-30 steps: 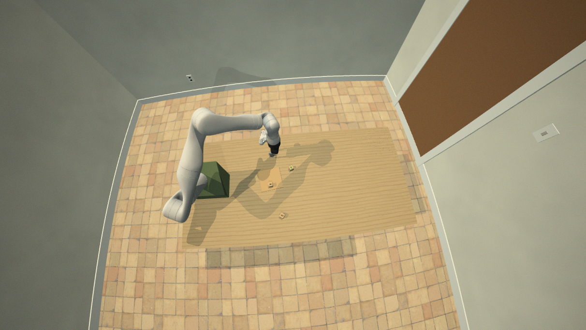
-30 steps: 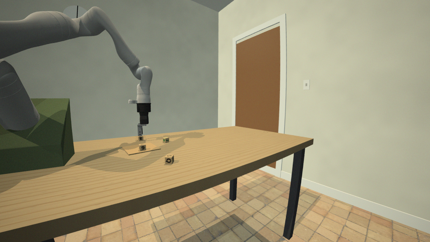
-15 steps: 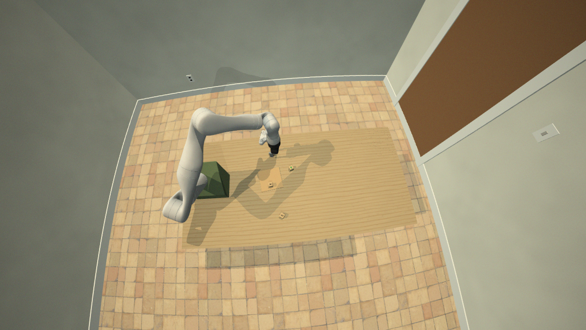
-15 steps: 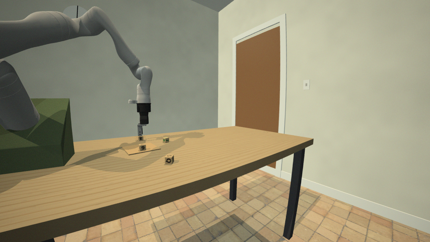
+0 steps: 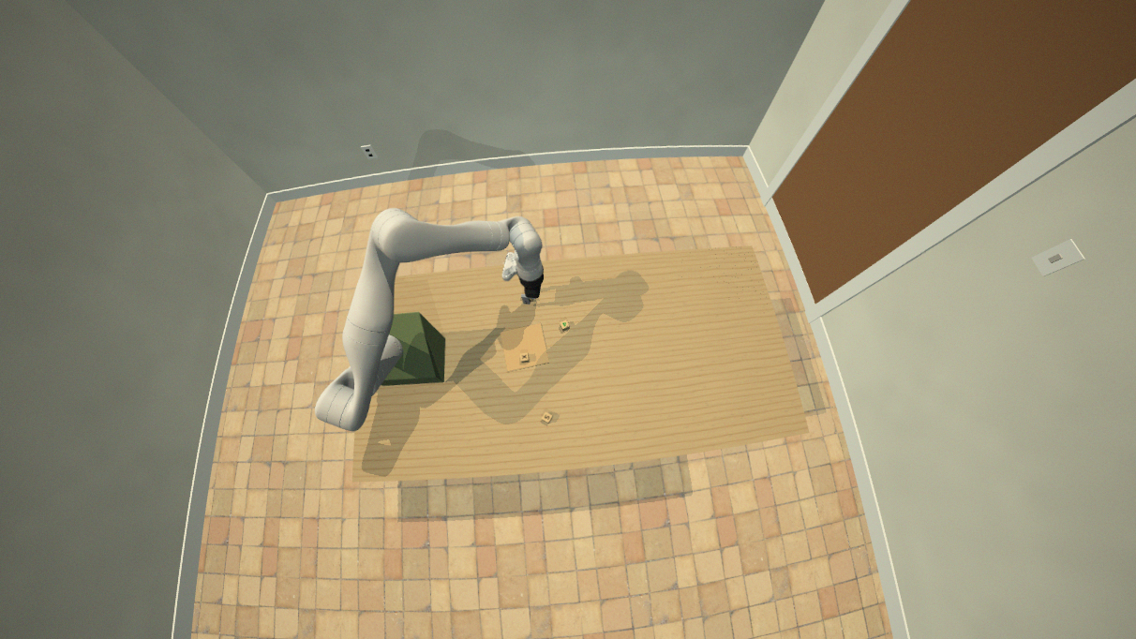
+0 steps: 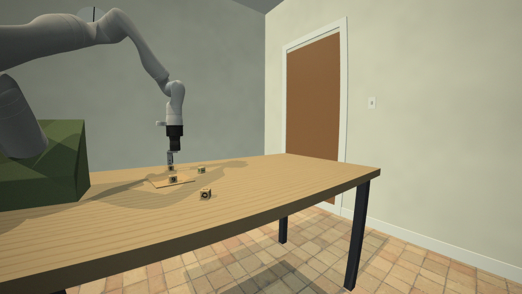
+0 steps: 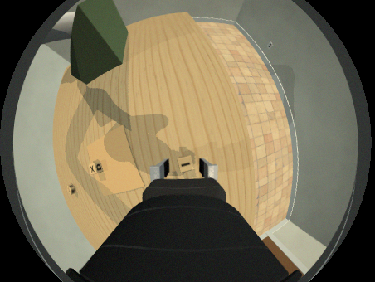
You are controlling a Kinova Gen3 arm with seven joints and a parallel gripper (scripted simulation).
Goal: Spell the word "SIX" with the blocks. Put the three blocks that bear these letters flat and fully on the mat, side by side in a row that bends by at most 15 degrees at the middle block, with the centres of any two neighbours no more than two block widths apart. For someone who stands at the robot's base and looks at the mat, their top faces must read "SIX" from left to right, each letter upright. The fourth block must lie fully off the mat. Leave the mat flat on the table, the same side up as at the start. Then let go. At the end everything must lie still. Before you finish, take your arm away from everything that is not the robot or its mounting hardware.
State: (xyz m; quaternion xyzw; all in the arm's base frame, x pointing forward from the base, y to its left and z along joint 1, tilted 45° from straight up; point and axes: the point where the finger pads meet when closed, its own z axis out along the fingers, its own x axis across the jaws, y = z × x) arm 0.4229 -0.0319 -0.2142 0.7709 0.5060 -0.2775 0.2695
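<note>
My gripper is now 17 cm to the left of the tan mat, 5 cm past it and 5 cm above it. From my hand the other things lie so: tan block 41 cm to the right, 4 cm below, 3 cm behind.
</note>
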